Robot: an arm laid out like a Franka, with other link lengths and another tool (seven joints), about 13 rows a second.
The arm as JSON. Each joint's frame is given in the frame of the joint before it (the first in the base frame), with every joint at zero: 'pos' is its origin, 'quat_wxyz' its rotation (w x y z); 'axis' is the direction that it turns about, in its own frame. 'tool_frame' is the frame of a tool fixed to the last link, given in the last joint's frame.
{
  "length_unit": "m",
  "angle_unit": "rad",
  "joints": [
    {
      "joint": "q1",
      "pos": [
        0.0,
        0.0,
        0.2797
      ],
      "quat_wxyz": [
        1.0,
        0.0,
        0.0,
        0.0
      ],
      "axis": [
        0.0,
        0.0,
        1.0
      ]
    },
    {
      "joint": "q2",
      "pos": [
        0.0,
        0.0,
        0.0
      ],
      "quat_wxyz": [
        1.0,
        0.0,
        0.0,
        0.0
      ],
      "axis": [
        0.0,
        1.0,
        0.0
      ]
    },
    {
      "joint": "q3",
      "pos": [
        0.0,
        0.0,
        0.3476
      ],
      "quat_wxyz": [
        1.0,
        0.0,
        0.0,
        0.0
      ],
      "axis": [
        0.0,
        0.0,
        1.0
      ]
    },
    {
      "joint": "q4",
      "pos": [
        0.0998,
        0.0,
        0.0
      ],
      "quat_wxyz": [
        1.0,
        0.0,
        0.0,
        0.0
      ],
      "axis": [
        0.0,
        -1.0,
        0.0
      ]
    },
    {
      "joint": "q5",
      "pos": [
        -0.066,
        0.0,
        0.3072
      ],
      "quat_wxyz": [
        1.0,
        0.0,
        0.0,
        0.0
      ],
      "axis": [
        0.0,
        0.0,
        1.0
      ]
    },
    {
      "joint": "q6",
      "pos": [
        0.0,
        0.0,
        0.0
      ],
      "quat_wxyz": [
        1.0,
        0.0,
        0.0,
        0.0
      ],
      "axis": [
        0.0,
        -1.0,
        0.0
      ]
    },
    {
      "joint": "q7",
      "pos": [
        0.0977,
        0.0,
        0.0
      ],
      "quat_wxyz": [
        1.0,
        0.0,
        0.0,
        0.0
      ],
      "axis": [
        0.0,
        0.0,
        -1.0
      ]
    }
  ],
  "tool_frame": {
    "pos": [
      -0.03,
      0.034,
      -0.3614
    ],
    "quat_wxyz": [
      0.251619,
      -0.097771,
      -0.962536,
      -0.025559
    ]
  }
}
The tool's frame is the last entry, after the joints.
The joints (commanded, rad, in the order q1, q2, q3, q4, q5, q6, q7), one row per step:
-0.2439, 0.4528, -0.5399, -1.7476, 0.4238, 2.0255, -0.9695
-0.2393, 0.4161, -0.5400, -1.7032, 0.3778, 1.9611, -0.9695
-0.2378, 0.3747, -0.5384, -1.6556, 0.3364, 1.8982, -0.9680
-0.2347, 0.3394, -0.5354, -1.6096, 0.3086, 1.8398, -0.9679
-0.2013, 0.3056, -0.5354, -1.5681, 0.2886, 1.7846, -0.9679
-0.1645, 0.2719, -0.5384, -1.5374, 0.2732, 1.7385, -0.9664
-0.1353, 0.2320, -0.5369, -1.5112, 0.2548, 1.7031, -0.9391
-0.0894, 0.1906, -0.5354, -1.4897, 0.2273, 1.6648, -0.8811
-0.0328, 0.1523, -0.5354, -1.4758, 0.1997, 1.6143, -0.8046
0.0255, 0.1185, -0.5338, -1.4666, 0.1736, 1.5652, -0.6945
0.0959, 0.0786, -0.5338, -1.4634, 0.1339, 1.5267, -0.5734
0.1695, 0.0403, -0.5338, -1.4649, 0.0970, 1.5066, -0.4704
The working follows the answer.
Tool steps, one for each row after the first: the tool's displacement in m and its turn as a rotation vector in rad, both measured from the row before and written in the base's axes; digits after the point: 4 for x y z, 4 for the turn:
-0.0005, 0.0001, 0.0302, -0.0123, 0.0004, 0.0452
-0.0005, -0.0015, 0.0339, -0.0169, -0.0078, 0.0364
0.0007, 0.0017, 0.0308, -0.0117, -0.0112, 0.0310
0.0077, 0.0161, 0.0291, -0.0083, -0.0126, 0.0527
0.0054, 0.0174, 0.0257, -0.0059, -0.0130, 0.0463
0.0042, 0.0144, 0.0272, -0.0107, -0.0187, 0.0147
0.0029, 0.0222, 0.0255, -0.0106, -0.0059, 0.0003
-0.0026, 0.0302, 0.0201, 0.0016, 0.0145, -0.0101
-0.0042, 0.0322, 0.0159, 0.0047, 0.0245, -0.0426
-0.0052, 0.0301, 0.0159, -0.0119, 0.0208, -0.0467
-0.0019, 0.0278, 0.0139, -0.0171, 0.0042, -0.0294

Tool pose at each row, in the base's axes (x y z in m, rotation vector in rad; rounded; the steps above come from the unrounded poses):
0.4536, -0.3086, 0.0843, -0.1939, -2.6435, -0.2867
0.4531, -0.3085, 0.1145, -0.1380, -2.6459, -0.2555
0.4526, -0.3100, 0.1484, -0.0945, -2.6561, -0.2221
0.4533, -0.3083, 0.1793, -0.0559, -2.6682, -0.1974
0.4609, -0.2922, 0.2083, 0.0130, -2.6796, -0.1704
0.4664, -0.2748, 0.2340, 0.0745, -2.6901, -0.1483
0.4705, -0.2604, 0.2613, 0.0928, -2.7081, -0.1293
0.4734, -0.2382, 0.2867, 0.0905, -2.7144, -0.1147
0.4708, -0.2080, 0.3068, 0.0762, -2.7006, -0.1200
0.4666, -0.1758, 0.3227, 0.0185, -2.6783, -0.1393
0.4614, -0.1456, 0.3387, -0.0491, -2.6597, -0.1375
0.4595, -0.1179, 0.3526, -0.0940, -2.6568, -0.1242

